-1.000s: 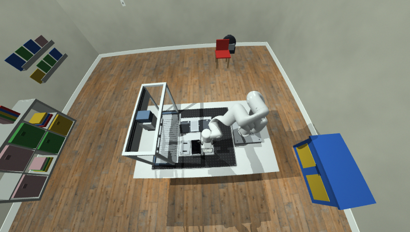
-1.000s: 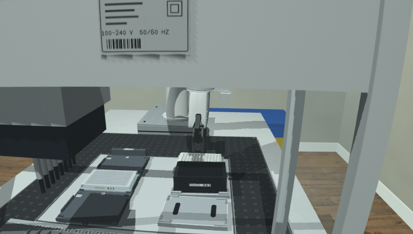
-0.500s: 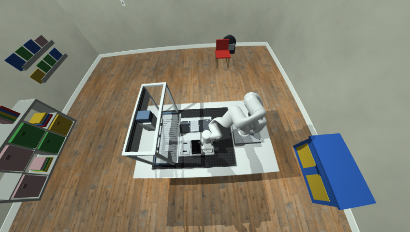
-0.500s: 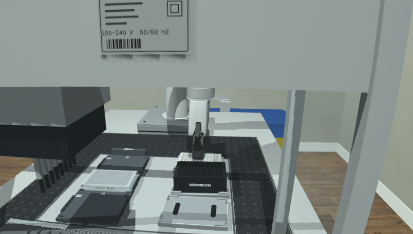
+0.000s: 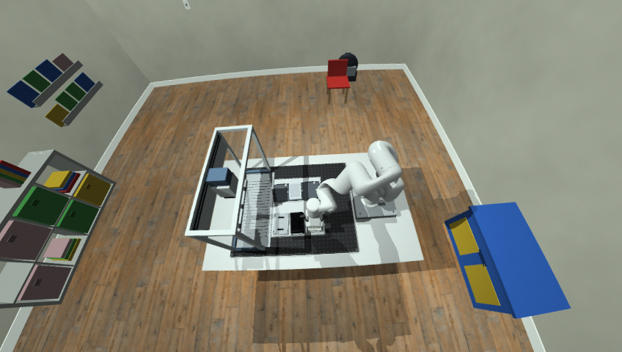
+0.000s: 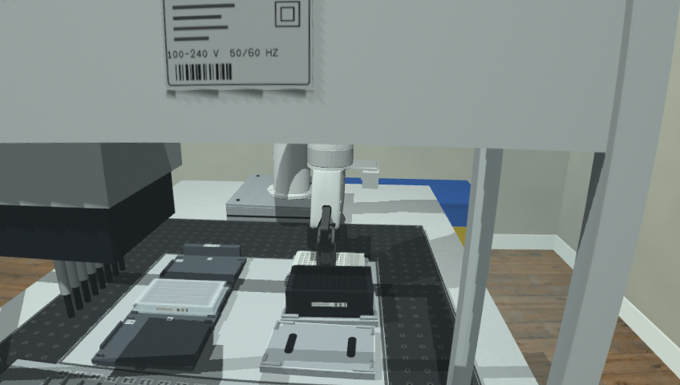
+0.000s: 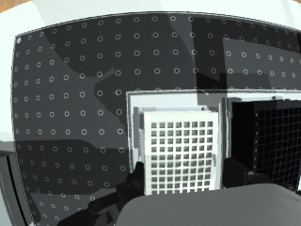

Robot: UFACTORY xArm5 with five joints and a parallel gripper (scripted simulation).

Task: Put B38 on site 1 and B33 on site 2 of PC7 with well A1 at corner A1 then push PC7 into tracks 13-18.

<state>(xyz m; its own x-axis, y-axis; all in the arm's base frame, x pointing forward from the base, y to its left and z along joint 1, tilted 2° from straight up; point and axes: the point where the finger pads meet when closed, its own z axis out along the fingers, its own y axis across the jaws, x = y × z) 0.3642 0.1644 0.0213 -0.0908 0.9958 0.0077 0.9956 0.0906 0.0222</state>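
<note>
Right now my hand is 30 mm above the white 96-well plate. Round my hand: plate nest S1: 40 mm below.
</note>
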